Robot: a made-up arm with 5 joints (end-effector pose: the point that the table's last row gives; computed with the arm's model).
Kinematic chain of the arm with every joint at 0, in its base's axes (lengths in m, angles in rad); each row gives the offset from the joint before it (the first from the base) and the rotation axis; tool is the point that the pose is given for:
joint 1: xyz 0 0 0.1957 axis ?
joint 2: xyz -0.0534 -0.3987 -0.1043 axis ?
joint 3: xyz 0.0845 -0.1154 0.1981 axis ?
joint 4: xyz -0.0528 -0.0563 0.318 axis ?
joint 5: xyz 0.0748 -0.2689 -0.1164 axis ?
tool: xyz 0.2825 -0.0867 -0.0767
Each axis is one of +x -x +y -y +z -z.
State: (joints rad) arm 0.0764 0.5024 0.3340 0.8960 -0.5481
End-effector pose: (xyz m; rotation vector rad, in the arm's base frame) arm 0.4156 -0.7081 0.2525 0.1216 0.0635 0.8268
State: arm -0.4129 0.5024 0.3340 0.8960 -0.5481
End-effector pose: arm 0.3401 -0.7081 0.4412 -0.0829 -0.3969 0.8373
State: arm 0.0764 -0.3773 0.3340 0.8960 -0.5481
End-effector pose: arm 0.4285 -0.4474 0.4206 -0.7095 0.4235 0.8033
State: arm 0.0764 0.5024 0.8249 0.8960 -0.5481
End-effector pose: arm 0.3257 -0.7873 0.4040 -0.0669 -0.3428 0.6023
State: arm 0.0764 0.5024 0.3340 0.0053 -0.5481
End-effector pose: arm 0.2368 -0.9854 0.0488 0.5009 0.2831 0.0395
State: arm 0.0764 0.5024 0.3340 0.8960 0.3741
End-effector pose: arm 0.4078 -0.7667 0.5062 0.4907 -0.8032 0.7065
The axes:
joint 1: +y
joint 2: +x
joint 3: -y
joint 4: +z
joint 5: -y

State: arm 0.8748 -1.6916 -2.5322 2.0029 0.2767
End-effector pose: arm -0.2795 -0.4724 -0.1070 0.5441 1.7144 -0.9742
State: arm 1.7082 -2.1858 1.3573 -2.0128 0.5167
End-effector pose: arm 0.3705 -0.4123 0.4967 -0.1206 -0.4850 0.2246
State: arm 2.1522 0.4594 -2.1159 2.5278 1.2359
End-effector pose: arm -0.2250 -0.1708 -0.1746 -1.2012 -0.3374 2.6492
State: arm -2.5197 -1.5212 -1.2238 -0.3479 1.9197
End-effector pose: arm -0.6249 0.0598 0.0995 1.3724 1.8113 1.9828
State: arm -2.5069 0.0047 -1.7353 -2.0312 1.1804
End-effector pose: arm -0.7292 -0.6421 0.1130 -0.4586 -1.1659 -2.2097
